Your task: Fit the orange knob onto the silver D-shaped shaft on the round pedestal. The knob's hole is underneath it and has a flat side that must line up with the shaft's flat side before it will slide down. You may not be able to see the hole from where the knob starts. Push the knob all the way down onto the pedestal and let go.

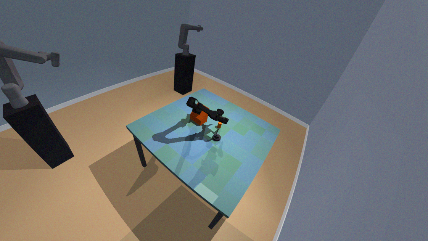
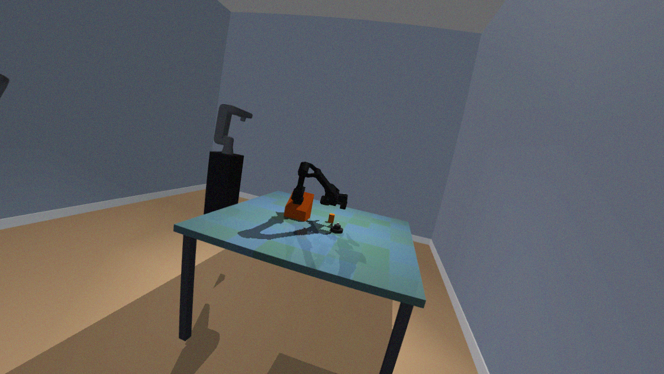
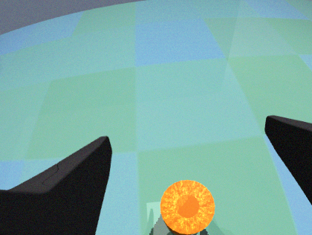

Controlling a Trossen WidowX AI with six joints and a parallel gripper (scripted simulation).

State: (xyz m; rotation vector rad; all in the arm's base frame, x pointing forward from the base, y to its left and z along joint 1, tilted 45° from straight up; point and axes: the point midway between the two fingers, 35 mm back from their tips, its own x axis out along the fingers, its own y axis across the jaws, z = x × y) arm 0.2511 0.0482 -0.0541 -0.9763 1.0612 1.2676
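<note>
My gripper tip is now 30 mm to the left of the orange knob and 70 mm above it. The rest, counted from my gripper tip: pedestal: 70 mm ahead, 190 mm to the right, 90 mm below.
</note>
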